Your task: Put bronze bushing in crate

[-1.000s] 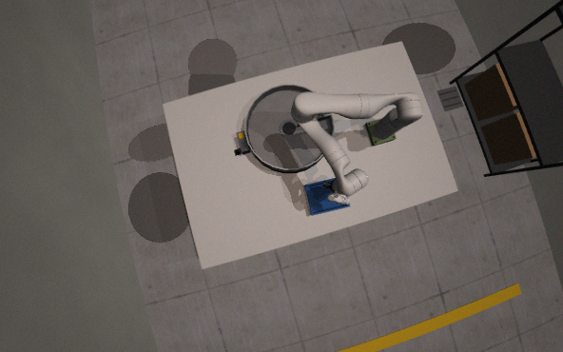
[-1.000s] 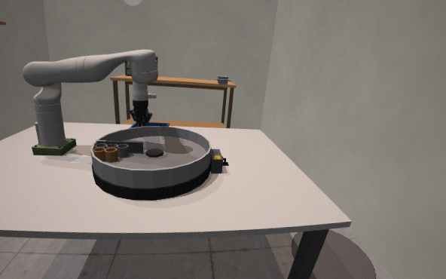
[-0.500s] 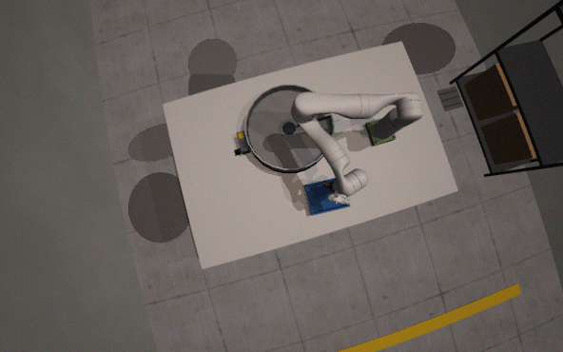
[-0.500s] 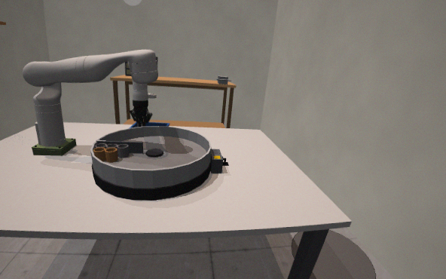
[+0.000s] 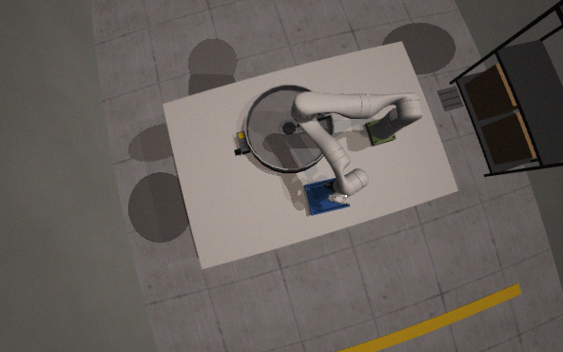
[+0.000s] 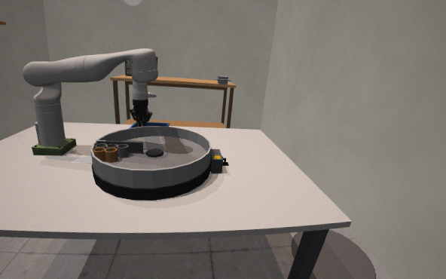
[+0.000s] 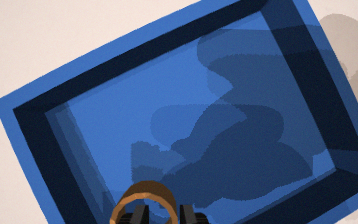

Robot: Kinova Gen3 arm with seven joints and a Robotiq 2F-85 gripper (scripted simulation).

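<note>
The blue crate is 4 cm ahead of my hand, 2 cm to the left of it and 3 cm below it. The rest, counted from my hand: round grey turning table: 10 cm ahead, 34 cm to the right, 1 cm below.
</note>
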